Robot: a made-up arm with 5 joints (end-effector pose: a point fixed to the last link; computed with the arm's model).
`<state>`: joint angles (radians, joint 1 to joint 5).
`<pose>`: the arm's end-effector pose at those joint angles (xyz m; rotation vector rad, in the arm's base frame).
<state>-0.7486 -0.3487 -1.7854 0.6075 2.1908</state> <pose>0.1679 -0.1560 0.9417 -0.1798 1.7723 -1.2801</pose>
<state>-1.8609 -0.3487 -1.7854 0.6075 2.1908</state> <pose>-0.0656 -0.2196 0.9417 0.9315 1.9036 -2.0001</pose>
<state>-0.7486 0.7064 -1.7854 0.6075 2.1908</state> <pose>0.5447 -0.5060 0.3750 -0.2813 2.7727 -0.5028</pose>
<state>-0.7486 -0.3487 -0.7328 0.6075 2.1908</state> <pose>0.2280 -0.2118 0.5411 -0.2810 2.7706 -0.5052</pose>
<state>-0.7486 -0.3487 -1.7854 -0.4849 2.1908</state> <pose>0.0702 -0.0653 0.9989 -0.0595 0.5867 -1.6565</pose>
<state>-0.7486 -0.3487 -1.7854 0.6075 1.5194</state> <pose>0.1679 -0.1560 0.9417 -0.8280 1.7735 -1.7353</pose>
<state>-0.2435 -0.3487 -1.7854 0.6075 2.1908</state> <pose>0.2224 -0.0553 0.9417 -0.5869 1.5899 -0.9118</pose>
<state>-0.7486 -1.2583 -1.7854 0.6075 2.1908</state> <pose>-0.3159 0.2935 0.8429 -0.0802 0.7904 -1.6210</pose>
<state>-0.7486 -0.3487 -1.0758 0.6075 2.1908</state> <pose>0.2435 -0.2262 0.6784 -0.2506 2.4703 -0.8072</pose>
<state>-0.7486 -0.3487 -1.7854 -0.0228 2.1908</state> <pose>0.1169 -0.1086 0.9931 -0.1114 1.0984 -1.5459</pose>
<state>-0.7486 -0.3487 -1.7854 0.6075 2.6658</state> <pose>0.1679 -0.1560 0.9417 0.2310 1.6832 -0.9341</pose>
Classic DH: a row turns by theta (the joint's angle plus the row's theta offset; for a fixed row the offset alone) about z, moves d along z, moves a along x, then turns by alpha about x. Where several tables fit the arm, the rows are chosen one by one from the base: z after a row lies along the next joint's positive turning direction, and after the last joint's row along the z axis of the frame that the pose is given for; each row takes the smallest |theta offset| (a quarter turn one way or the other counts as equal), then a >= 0, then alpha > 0; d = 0 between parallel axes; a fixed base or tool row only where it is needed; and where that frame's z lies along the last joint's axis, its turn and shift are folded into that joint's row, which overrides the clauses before.
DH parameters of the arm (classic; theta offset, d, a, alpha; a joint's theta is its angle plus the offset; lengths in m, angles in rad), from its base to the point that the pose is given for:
joint 1: 0 0.217 0 -1.5708
joint 2: -1.3849 0 0.4599 0
joint 3: -0.4074 0 -0.2686 0
joint 4: -1.3493 0 -0.086 1.5708
joint 5: 3.1416 0.11 0 0

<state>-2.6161 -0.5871 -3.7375 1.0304 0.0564</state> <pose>0.4725 0.2740 0.7805 -0.0360 0.1505 0.5808</pose>
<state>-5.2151 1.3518 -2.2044 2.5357 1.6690</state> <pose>0.2779 0.5055 0.0311 1.4012 -0.4342 -0.3298</pose>
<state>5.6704 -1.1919 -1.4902 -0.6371 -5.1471</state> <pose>-0.3511 0.2469 0.8173 0.1543 -0.1845 -2.6093</pose>
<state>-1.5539 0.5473 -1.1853 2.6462 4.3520</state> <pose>0.0063 -0.3751 0.3521 -1.1183 -0.2135 -0.3058</pose>
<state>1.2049 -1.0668 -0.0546 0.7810 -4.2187</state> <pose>0.0088 0.0231 0.3740 -2.5469 1.1674 0.0307</pose>
